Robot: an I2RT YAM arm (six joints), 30 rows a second.
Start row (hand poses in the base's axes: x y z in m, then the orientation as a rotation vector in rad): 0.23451 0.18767 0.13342 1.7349 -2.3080 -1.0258
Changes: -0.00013 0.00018 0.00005 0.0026 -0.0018 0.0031; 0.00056 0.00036 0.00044 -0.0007 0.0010 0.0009; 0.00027 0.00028 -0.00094 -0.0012 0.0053 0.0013; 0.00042 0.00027 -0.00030 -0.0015 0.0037 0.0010; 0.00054 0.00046 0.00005 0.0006 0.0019 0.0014; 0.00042 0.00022 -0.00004 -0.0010 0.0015 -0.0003; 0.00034 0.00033 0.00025 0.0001 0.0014 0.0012; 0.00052 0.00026 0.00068 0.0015 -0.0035 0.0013; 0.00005 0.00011 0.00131 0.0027 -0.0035 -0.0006; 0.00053 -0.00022 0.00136 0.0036 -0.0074 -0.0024; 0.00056 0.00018 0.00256 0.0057 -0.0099 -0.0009; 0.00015 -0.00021 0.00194 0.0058 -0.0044 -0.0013; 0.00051 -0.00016 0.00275 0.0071 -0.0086 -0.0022; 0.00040 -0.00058 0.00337 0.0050 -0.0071 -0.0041; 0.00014 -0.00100 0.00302 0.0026 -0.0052 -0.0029; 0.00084 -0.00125 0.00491 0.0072 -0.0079 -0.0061; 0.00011 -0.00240 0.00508 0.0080 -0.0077 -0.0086; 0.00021 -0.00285 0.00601 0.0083 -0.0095 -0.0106; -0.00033 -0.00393 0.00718 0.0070 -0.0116 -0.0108
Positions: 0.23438 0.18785 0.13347 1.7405 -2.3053 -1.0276; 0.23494 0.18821 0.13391 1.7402 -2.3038 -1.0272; 0.23521 0.18849 0.13297 1.7362 -2.2994 -1.0287; 0.23563 0.18876 0.13267 1.7332 -2.2963 -1.0289; 0.23617 0.18922 0.13272 1.7330 -2.2936 -1.0307; 0.23659 0.18944 0.13268 1.7310 -2.2932 -1.0304; 0.23693 0.18977 0.13293 1.7309 -2.2910 -1.0312; 0.23745 0.19003 0.13361 1.7359 -2.2915 -1.0308; 0.23750 0.19014 0.13492 1.7395 -2.2939 -1.0323; 0.23803 0.18992 0.13628 1.7453 -2.3005 -1.0328; 0.23859 0.19010 0.13884 1.7556 -2.3067 -1.0342; 0.23874 0.18989 0.14078 1.7605 -2.3101 -1.0393; 0.23925 0.18973 0.14353 1.7689 -2.3168 -1.0436; 0.23965 0.18915 0.14690 1.7733 -2.3250 -1.0464; 0.23979 0.18815 0.14992 1.7762 -2.3310 -1.0470; 0.24063 0.18690 0.15483 1.7801 -2.3417 -1.0525; 0.24074 0.18450 0.15991 1.7816 -2.3550 -1.0595; 0.24095 0.18165 0.16592 -1.7703 2.3549 1.0585; 0.24062 0.17772 0.17310 -1.7545 2.3484 1.0509
